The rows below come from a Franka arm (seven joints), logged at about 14 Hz.
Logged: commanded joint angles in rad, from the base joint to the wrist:
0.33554, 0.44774, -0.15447, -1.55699, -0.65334, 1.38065, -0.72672
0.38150, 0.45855, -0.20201, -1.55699, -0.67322, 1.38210, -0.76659
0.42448, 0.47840, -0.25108, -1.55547, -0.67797, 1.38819, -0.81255
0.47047, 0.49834, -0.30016, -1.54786, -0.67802, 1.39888, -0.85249
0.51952, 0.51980, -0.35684, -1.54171, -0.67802, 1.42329, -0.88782
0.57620, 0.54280, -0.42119, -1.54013, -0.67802, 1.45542, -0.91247
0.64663, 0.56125, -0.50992, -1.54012, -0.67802, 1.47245, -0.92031
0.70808, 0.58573, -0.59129, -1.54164, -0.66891, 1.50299, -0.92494
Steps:
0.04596, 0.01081, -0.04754, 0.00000, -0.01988, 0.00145, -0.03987
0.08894, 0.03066, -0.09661, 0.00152, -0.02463, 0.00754, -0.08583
0.13493, 0.05060, -0.14569, 0.00913, -0.02468, 0.01823, -0.12577
0.18398, 0.07206, -0.20237, 0.01528, -0.02468, 0.04264, -0.16110
0.24066, 0.09506, -0.26672, 0.01686, -0.02468, 0.07477, -0.18575
0.31109, 0.11351, -0.35545, 0.01687, -0.02468, 0.09180, -0.19359
0.37254, 0.13799, -0.43682, 0.01535, -0.01557, 0.12234, -0.19822

